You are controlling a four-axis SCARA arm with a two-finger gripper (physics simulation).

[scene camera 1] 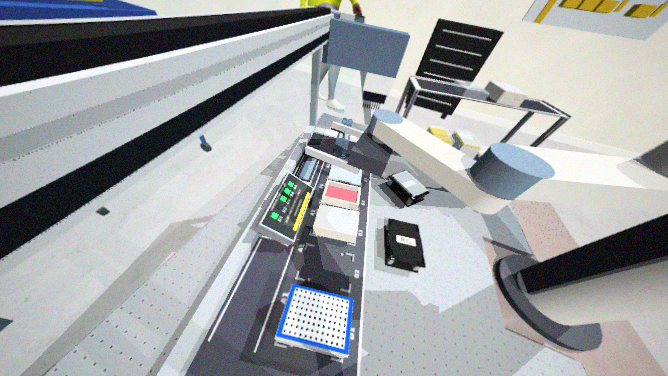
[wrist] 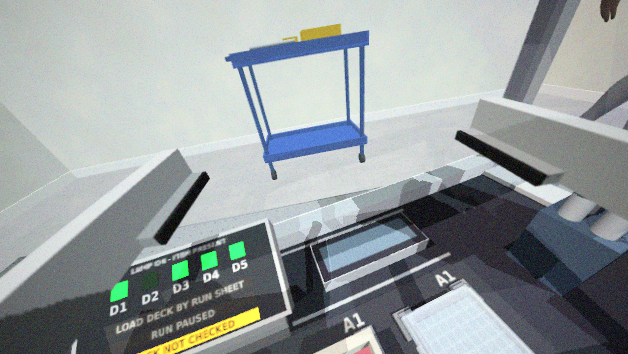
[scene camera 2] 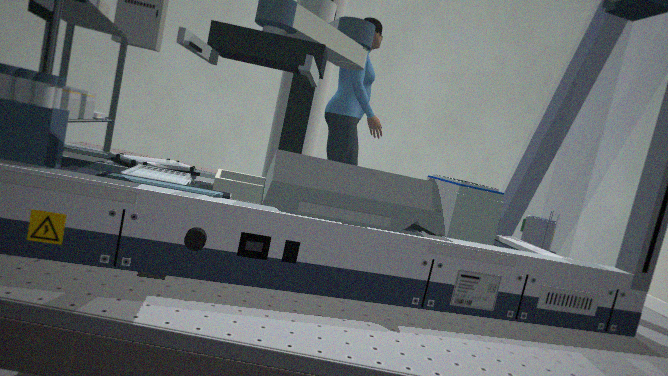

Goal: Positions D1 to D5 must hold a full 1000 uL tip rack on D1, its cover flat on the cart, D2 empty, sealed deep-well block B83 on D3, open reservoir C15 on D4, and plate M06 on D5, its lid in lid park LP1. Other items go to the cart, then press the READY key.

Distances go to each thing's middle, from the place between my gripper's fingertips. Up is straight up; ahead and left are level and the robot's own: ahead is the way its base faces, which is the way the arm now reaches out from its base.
The reservoir with red contents (scene camera 1: 338, 194) lies 190 mm below my hand, 110 mm behind it and 20 mm to the left of it. Round my hand: pale well plate (wrist: 459, 314): 200 mm below, 110 mm to the right, 80 mm behind; then tube rack (wrist: 562, 254): 280 mm to the right, 170 mm below, 10 mm behind.
